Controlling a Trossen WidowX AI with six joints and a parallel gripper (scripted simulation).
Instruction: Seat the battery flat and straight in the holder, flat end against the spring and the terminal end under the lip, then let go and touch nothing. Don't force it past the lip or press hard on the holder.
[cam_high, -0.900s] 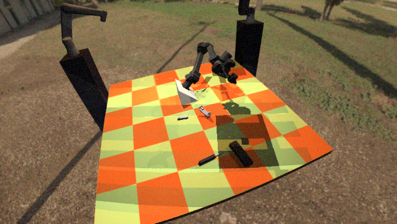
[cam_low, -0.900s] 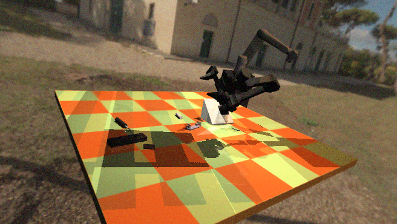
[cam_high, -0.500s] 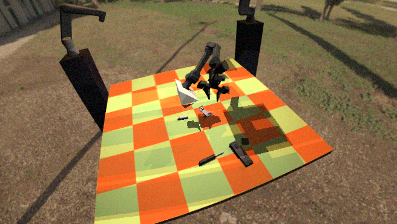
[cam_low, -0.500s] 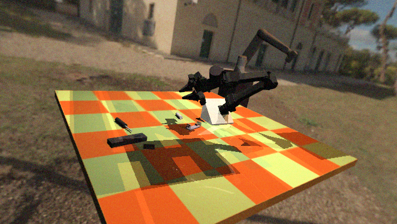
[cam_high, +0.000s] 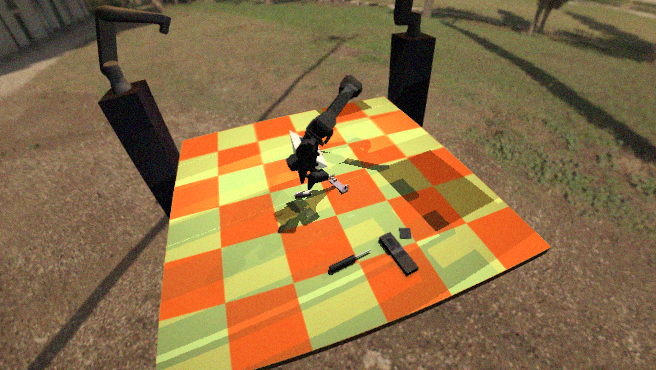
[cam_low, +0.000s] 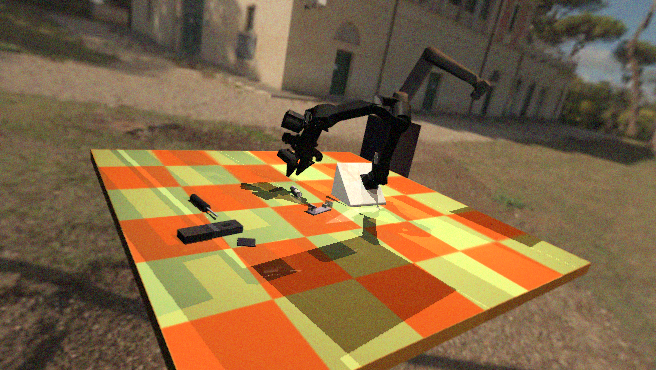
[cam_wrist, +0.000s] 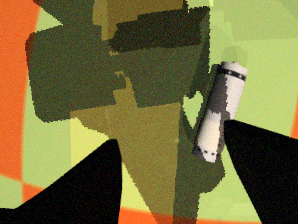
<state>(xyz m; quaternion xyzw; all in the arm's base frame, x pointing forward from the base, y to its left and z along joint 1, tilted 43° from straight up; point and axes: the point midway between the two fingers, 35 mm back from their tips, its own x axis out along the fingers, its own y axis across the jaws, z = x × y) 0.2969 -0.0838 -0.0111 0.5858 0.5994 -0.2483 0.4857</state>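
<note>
Now: the battery 70 mm below my gripper tip, 40 mm behind it and 10 mm to the right of it. The rest, counted from my gripper tip: screwdriver (320 mm ahead, 70 mm to the left, 60 mm below); then small black square (290 mm ahead, 280 mm to the left, 70 mm below); then long black bar (350 mm ahead, 210 mm to the left, 60 mm below).
</note>
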